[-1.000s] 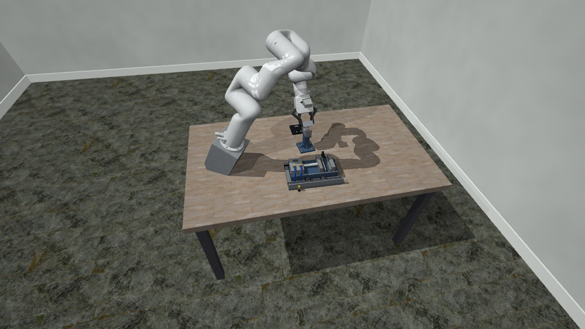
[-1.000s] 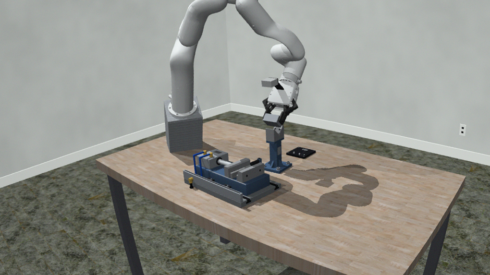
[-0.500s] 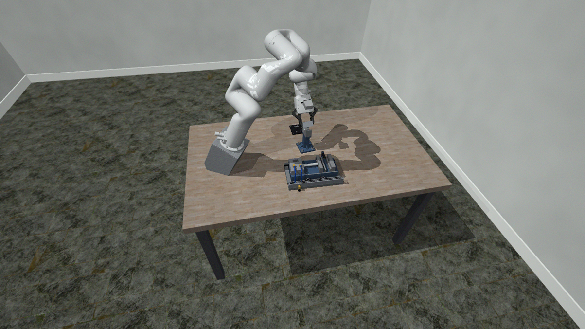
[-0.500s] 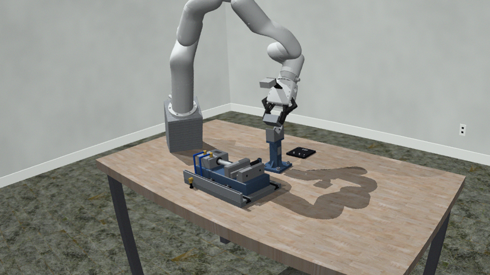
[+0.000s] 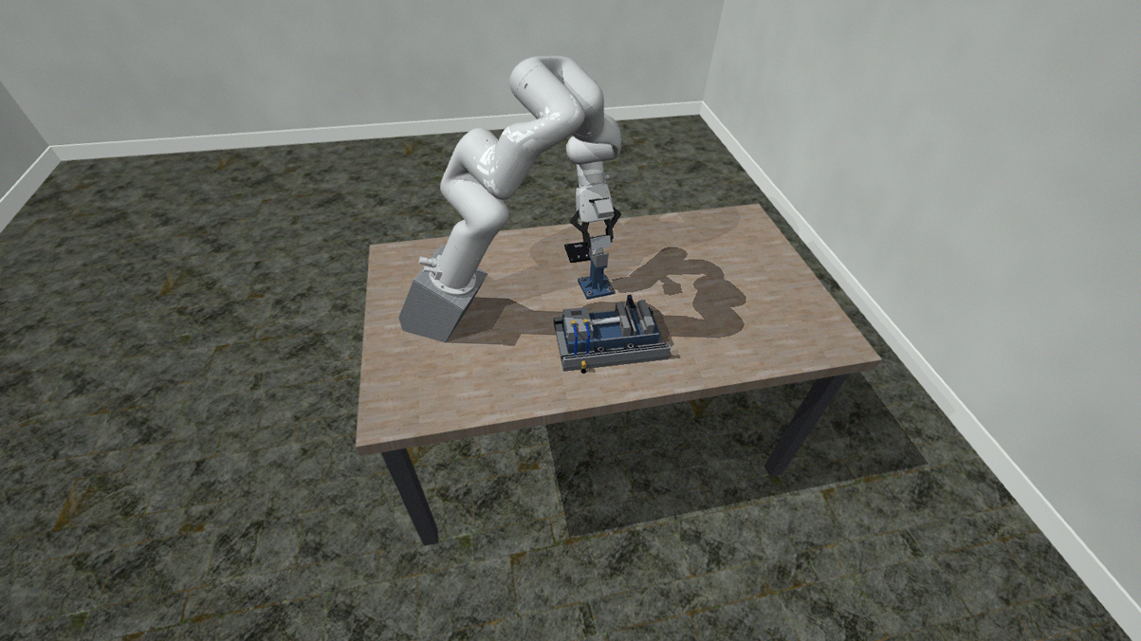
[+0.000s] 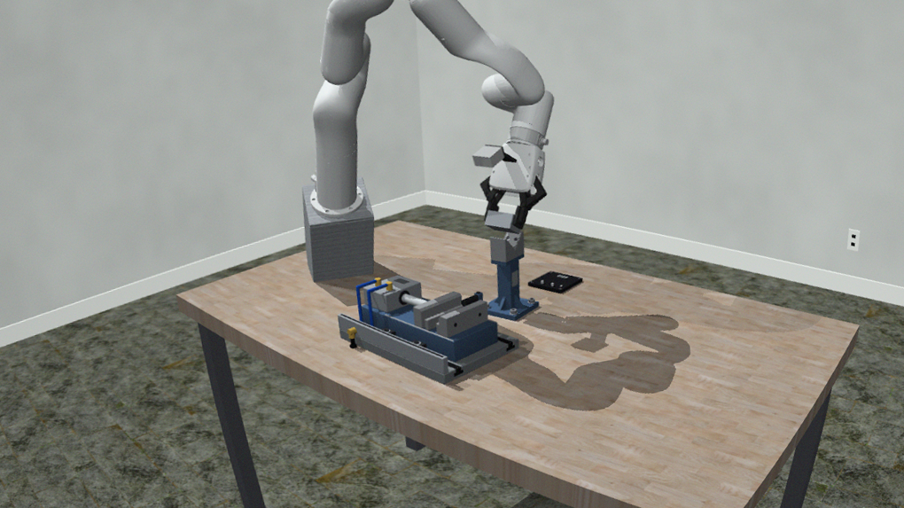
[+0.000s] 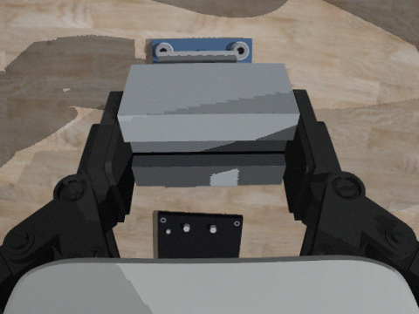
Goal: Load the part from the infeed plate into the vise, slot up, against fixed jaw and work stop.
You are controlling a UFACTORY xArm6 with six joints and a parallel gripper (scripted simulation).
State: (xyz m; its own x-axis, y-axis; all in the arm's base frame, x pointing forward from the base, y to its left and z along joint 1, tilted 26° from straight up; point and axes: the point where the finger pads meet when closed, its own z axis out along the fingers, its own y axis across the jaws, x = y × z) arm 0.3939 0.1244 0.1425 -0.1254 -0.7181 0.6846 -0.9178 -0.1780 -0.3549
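Now: hand right at the grey block. Also, from my hand: cylinder rod 220 mm to the right, 120 mm below, 30 mm behind; then dark work stop rod 180 mm to the right, 110 mm below, 60 mm ahead; then blue v-block stand 140 mm below.
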